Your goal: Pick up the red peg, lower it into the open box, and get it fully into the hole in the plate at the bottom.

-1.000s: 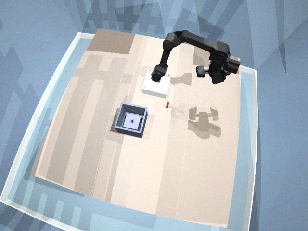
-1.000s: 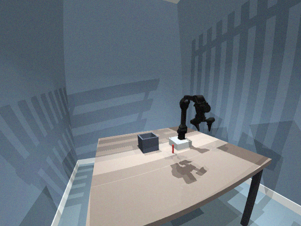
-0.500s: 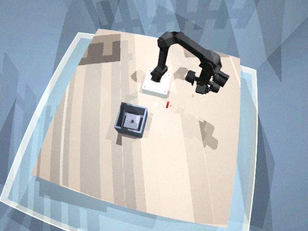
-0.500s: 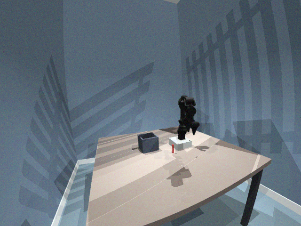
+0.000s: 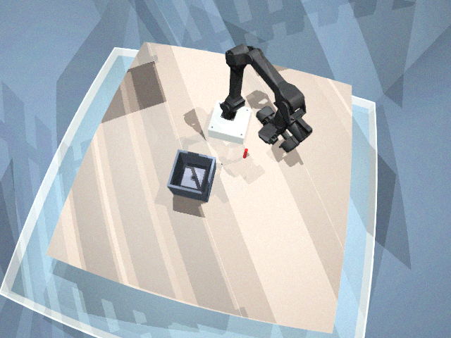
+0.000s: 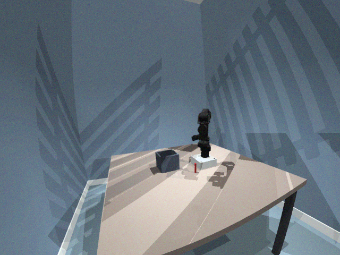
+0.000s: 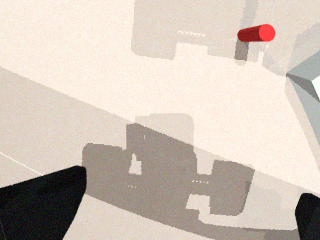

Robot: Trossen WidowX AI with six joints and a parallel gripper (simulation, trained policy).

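Now: gripper tip 15 cm above the red peg, 9 cm to the left of it and 3 cm short of it. Also, from my gripper tip: grey plate 26 cm to the right, 22 cm ahead, 15 cm below.
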